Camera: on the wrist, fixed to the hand. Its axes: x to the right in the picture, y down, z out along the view.
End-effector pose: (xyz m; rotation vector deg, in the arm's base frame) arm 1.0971 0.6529 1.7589 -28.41 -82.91 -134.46
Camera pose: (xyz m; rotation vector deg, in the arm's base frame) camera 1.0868 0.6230 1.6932 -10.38 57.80 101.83
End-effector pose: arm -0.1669 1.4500 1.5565 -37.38 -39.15 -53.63
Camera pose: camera -0.1994 1.3979 1.5171 -24.87 -79.51 -132.53
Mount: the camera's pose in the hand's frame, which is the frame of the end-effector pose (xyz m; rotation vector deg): -0.0181 -0.0434 -0.0557 -13.61 -18.15 -84.10
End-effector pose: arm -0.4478 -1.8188 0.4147 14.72 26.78 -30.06
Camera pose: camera -0.5049 -1.8280 0.3704 -26.84 19.37 -108.26
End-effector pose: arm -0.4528 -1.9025 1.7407 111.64 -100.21 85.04
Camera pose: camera -0.4458 -1.8397 1.7771 135.42 -7.81 23.27
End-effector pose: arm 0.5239 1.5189 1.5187 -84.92 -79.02 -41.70
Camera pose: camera 0.4883 1.4570 1.5336 -28.43 -152.68 -90.99
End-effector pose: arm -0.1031 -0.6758 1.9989 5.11 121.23 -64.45
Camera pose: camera -0.1377 -0.6564 2.0601 -105.97 104.29 -80.70
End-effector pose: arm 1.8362 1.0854 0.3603 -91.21 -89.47 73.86
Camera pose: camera 1.8703 1.0880 0.4247 -0.57 -133.27 27.15
